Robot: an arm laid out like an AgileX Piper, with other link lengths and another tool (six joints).
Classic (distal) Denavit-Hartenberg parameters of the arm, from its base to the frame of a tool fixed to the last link. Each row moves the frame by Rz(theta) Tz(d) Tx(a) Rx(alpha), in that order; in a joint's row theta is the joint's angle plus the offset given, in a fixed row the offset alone. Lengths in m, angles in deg.
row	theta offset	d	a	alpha
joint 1	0.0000	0.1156	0.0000	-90.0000
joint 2	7.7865	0.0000	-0.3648	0.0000
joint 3	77.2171	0.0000	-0.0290	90.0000
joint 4	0.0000	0.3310	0.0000	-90.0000
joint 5	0.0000	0.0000	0.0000	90.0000
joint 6	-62.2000	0.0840	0.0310	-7.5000
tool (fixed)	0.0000	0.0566	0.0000	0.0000
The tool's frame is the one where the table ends.
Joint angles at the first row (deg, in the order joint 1, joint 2, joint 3, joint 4, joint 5, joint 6):
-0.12 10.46 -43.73 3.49 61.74 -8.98
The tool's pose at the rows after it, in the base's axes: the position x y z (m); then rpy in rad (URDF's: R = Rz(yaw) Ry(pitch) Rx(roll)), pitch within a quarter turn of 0, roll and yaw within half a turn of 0:
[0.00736, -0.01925, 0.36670, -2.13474, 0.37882, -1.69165]
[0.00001, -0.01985, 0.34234, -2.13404, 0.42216, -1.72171]
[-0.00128, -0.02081, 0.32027, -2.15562, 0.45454, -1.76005]
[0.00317, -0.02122, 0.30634, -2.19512, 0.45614, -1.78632]
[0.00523, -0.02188, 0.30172, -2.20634, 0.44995, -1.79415]
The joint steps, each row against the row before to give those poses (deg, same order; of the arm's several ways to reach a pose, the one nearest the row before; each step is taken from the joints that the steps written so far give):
-0.01 -3.73 2.72 -0.47 0.54 2.32
0.00 -4.16 3.79 -0.73 -0.13 3.28
0.00 -2.64 3.38 -0.86 -0.02 2.91
0.00 -0.25 2.14 -0.30 0.06 0.80
0.01 0.00 0.79 -0.28 -0.14 0.00

